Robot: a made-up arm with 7 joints.
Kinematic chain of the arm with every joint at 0, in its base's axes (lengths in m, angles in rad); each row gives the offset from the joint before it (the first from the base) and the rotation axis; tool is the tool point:
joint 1: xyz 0 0 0.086 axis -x
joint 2: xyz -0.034 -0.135 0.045 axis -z
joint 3: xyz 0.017 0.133 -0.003 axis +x
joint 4: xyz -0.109 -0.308 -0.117 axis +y
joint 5: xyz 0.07 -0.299 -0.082 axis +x
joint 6: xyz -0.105 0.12 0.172 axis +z
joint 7: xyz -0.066 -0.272 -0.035 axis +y
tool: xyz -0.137 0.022 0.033
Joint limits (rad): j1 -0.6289..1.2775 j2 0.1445..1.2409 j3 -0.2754..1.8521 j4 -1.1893..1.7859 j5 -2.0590..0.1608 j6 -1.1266..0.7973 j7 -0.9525..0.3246
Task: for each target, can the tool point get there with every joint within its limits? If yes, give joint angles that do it. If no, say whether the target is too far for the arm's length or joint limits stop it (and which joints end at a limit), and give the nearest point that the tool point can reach.
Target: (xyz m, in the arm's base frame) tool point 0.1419 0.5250 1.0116
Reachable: no: joint limits stop it (at a limit: joint 1, joint 2, joint 3, joint 5, joint 7) | nearest point -0.0284 0.2014 0.7716 | short by 0.437 m
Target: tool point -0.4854 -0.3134 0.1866
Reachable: yes | joints 1.0020 0.5368 0.6522 0.8939 -1.8555 -0.3604 -0.6998
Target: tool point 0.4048 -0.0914 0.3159
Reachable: no: joint limits stop it (at a limit: joint 1, joint 2, joint 3, joint 4, joint 7) | nearest point 0.3283 -0.2953 0.0247 | short by 0.364 m
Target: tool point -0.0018 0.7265 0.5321
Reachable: no: joint limits stop it (at a limit: joint 1, joint 3, joint 6, joint 7) | nearest point -0.0073 0.6816 0.3069 | short by 0.230 m
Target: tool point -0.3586 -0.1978 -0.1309
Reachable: yes | joints -0.3327 0.4989 0.6396 0.8630 -1.6211 -0.0315 0.0312
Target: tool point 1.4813 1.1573 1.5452
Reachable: no: too far | nearest point 0.4970 0.6019 0.1782 | short by 1.774 m
